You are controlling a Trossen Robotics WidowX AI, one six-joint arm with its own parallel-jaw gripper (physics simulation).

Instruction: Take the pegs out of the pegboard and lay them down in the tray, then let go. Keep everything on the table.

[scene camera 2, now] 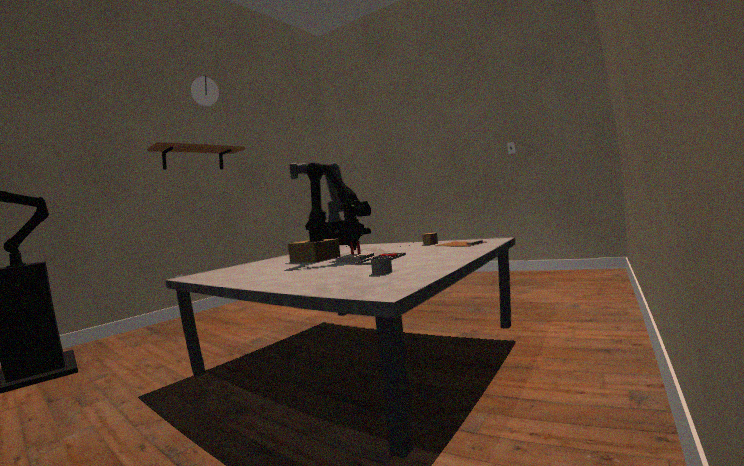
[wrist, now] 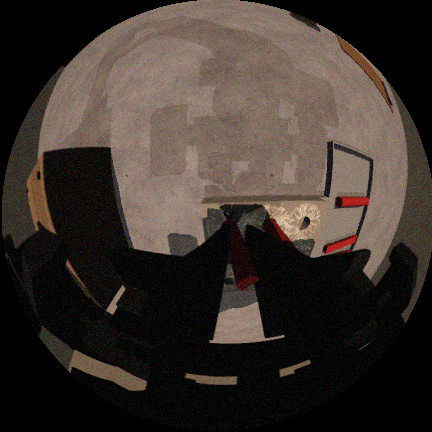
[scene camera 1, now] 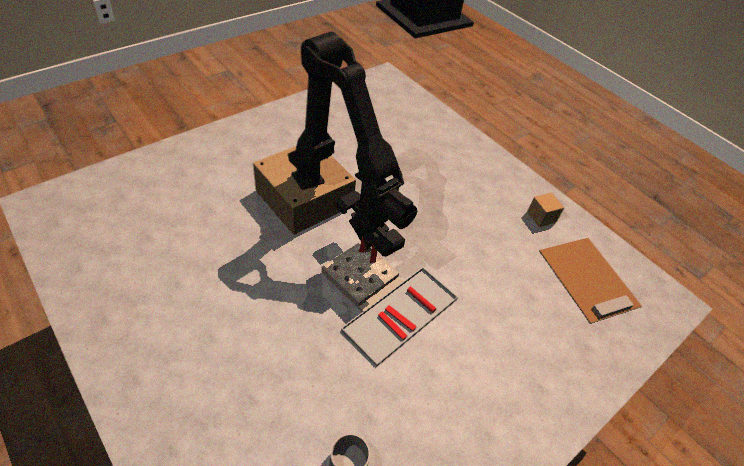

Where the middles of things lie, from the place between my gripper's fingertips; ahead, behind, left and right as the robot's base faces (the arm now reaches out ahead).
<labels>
My gripper is now 18 cm short of the grey tray (scene camera 1: pixel 367 331), 6 cm above it and 1 cm to the left of it. From my hand the other things lie so: small brown cube (scene camera 1: pixel 545 209): 51 cm to the left, 10 cm ahead, 1 cm below; then flat brown board (scene camera 1: pixel 596 288): 48 cm to the left, 32 cm ahead, 4 cm below.
</labels>
